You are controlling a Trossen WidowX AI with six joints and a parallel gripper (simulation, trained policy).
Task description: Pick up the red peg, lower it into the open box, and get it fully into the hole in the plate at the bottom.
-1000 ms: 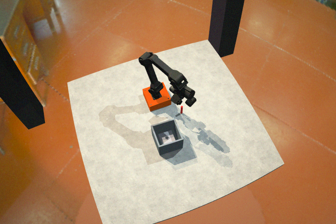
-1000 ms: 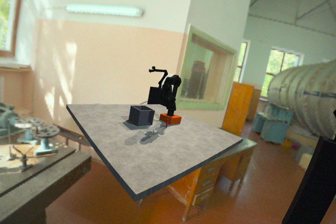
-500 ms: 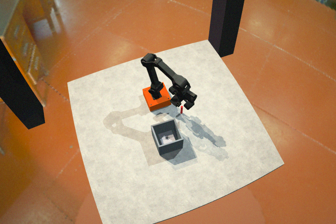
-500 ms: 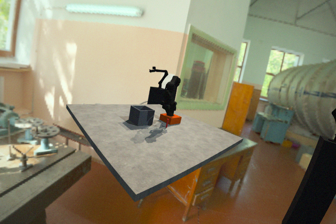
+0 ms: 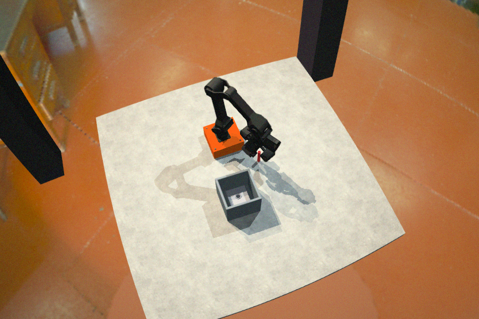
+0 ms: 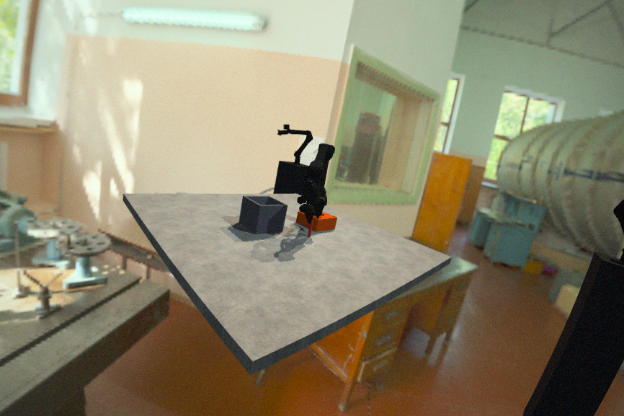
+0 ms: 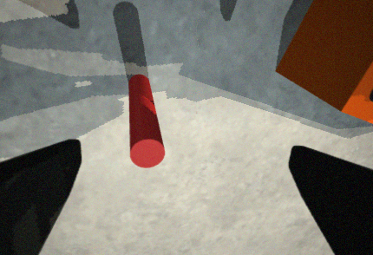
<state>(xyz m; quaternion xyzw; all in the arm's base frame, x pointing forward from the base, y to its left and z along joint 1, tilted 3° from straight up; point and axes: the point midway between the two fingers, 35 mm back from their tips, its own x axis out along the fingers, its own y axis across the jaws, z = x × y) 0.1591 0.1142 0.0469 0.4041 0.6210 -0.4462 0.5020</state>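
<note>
Now: the red peg 2 cm ahead of my gripper tip and 4 cm below it. Also, from my gripper tip: light plate 18 cm ahead, 18 cm to the right, 3 cm below.
</note>
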